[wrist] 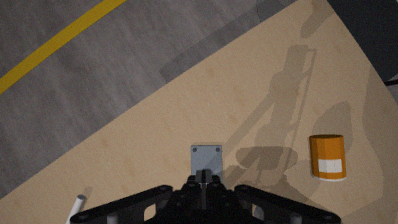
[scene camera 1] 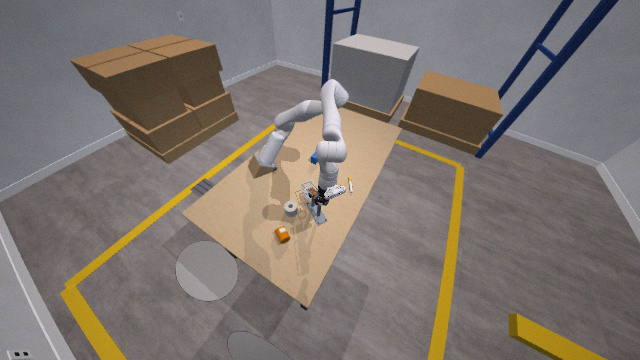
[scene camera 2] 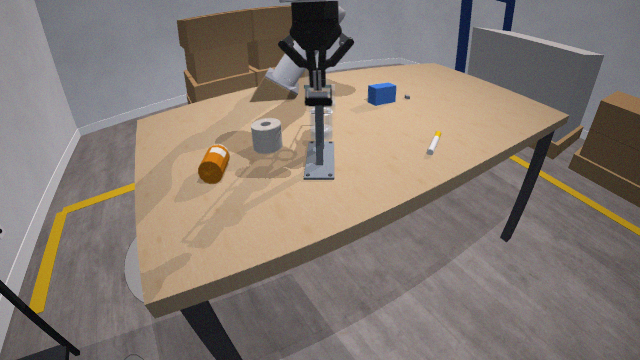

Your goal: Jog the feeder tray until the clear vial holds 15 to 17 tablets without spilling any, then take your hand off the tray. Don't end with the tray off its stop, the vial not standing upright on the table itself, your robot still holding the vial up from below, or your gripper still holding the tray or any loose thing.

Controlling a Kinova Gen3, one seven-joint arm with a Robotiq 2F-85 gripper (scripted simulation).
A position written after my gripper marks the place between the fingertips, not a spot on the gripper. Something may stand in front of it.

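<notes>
What I can see is my gripper (scene camera 2: 317, 89), (wrist: 203, 180), so it's visible in scene camera 2 and in the wrist view as well.
</notes>
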